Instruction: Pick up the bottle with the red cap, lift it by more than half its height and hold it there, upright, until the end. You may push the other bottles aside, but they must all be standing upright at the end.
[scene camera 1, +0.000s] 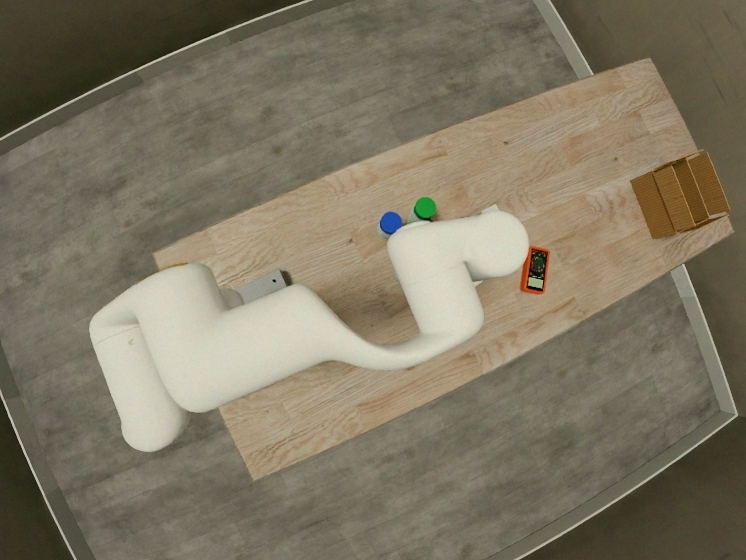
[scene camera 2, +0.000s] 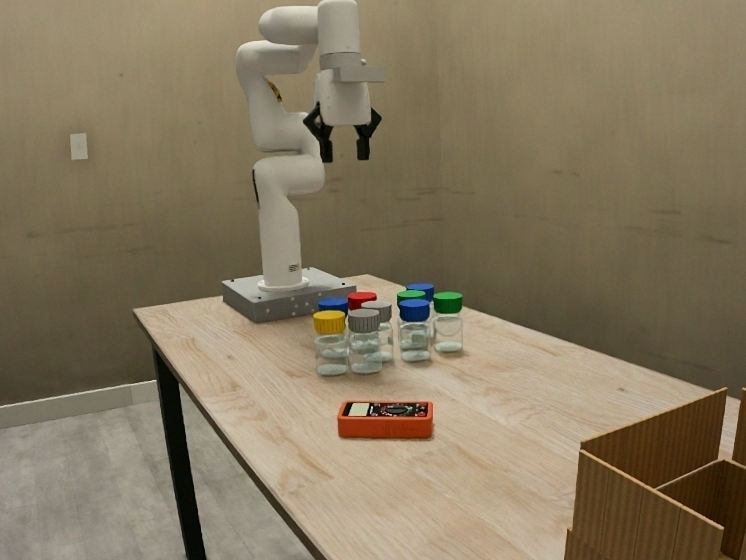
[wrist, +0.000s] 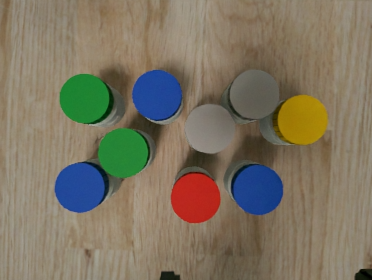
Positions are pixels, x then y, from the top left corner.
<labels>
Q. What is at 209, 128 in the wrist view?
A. A grey-capped bottle.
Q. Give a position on a yellow-capped bottle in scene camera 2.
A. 331, 355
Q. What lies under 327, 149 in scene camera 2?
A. The gripper.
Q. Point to a blue-capped bottle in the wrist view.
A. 80, 187
</labels>
